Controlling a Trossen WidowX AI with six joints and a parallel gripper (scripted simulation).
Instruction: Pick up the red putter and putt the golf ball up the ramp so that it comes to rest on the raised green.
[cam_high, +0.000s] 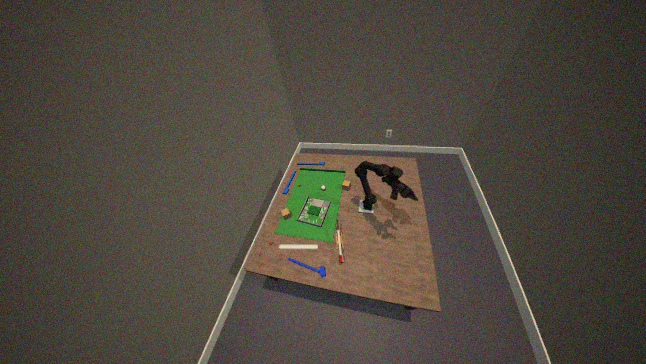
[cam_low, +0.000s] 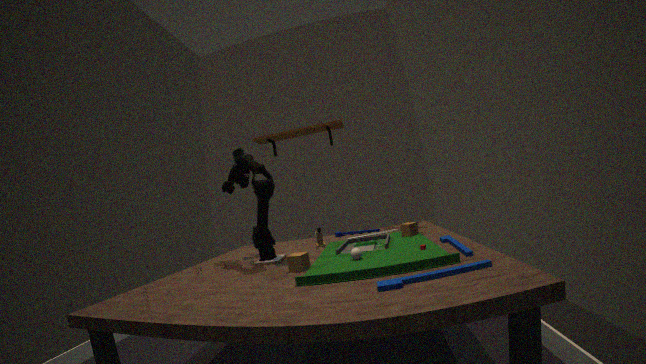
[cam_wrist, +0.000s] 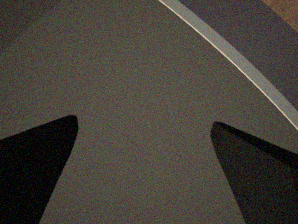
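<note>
The tan support is 42 cm ahead of my gripper tip, 20 cm to the left of it and 37 cm below it. Also, from my gripper tip: red putter 41 cm ahead, 23 cm to the left, 34 cm below; blue putter 59 cm ahead, 45 cm to the left, 39 cm below; white golf ball 70 cm ahead, 23 cm to the right, 38 cm below.
</note>
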